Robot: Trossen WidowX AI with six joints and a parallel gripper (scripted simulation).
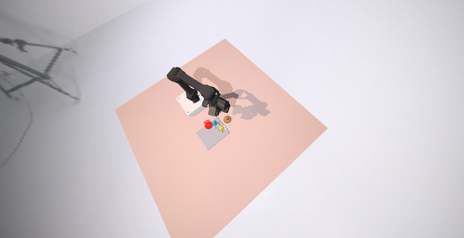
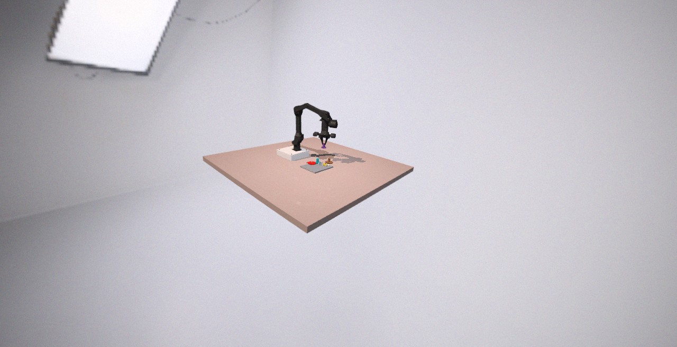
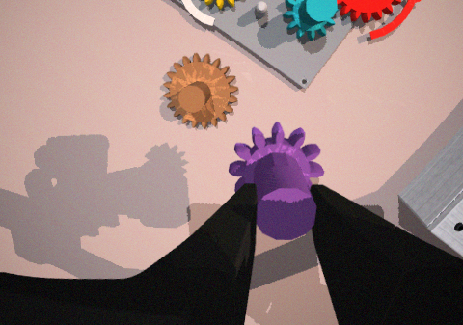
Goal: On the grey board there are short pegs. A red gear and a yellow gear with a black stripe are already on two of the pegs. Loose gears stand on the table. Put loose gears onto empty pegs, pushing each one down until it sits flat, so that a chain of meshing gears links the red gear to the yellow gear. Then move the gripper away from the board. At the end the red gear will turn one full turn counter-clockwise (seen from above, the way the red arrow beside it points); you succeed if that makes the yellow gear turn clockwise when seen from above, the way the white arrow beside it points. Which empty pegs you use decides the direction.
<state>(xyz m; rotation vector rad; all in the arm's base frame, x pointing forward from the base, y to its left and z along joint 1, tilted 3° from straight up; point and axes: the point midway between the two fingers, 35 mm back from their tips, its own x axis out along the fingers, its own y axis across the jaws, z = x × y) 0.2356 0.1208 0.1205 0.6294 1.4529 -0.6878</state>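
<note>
Now: gripper tip 130 mm above the teal gear, 80 mm to the left of it and 30 mm short of it. The rest, counted from my gripper tip: yellow gear (130 mm below, 90 mm ahead, 50 mm to the right); then purple gear (10 mm below); then brown gear (130 mm below, 50 mm ahead, 30 mm to the left).
</note>
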